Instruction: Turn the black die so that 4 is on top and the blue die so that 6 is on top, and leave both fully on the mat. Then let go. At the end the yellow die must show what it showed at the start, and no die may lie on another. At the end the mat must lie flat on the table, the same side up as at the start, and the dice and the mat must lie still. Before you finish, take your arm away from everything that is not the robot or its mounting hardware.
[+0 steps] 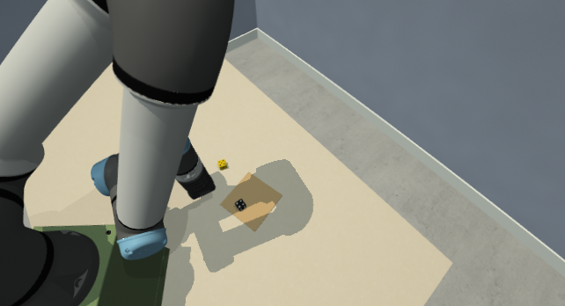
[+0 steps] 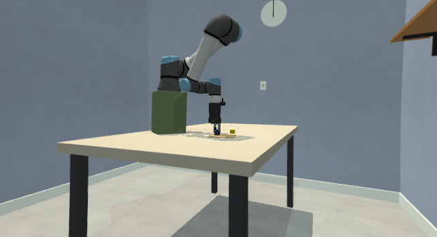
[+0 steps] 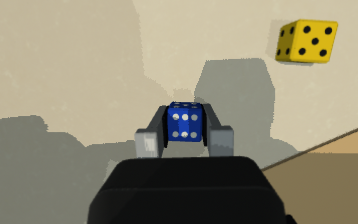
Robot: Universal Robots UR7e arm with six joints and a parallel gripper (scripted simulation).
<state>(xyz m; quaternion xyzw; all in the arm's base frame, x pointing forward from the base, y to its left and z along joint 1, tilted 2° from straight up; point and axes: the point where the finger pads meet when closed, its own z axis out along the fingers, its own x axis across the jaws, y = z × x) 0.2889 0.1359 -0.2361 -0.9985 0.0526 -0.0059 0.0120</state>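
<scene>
My gripper is now 11 cm short of the tan mat, 11 cm to the left of it and 2 cm above it. Round my hand: blue die: 1 cm below; then yellow die: 9 cm ahead, 4 cm to the left, 1 cm below; then black die: 7 cm ahead, 11 cm to the right.
</scene>
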